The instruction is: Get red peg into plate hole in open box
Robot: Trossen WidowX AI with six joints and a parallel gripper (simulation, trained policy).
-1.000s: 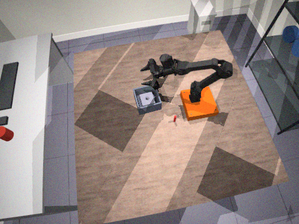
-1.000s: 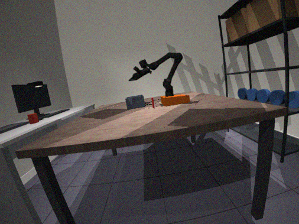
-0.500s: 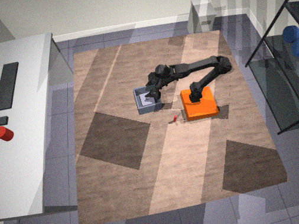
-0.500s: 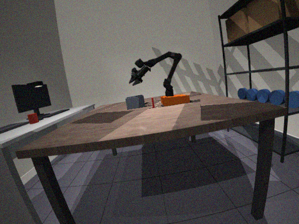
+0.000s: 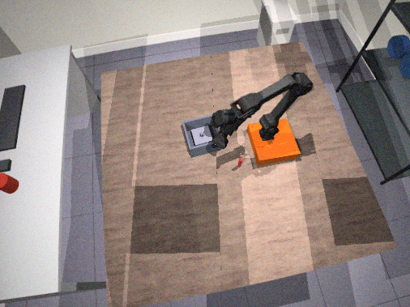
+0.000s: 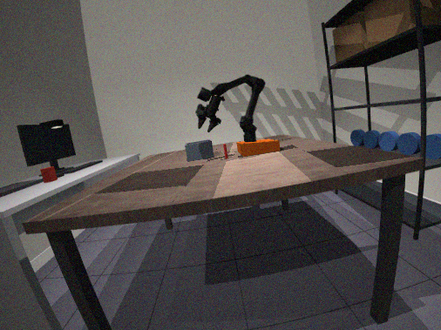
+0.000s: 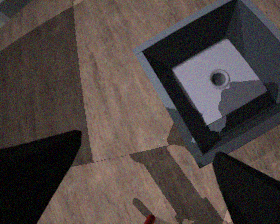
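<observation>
Right now the red peg is 100 mm behind my gripper tip, 80 mm to the left of it and 130 mm below it. Round my gripper tip: pale plate 50 mm ahead, 100 mm to the right, 120 mm below; grey box 50 mm ahead, 100 mm to the right, 140 mm below.
</observation>
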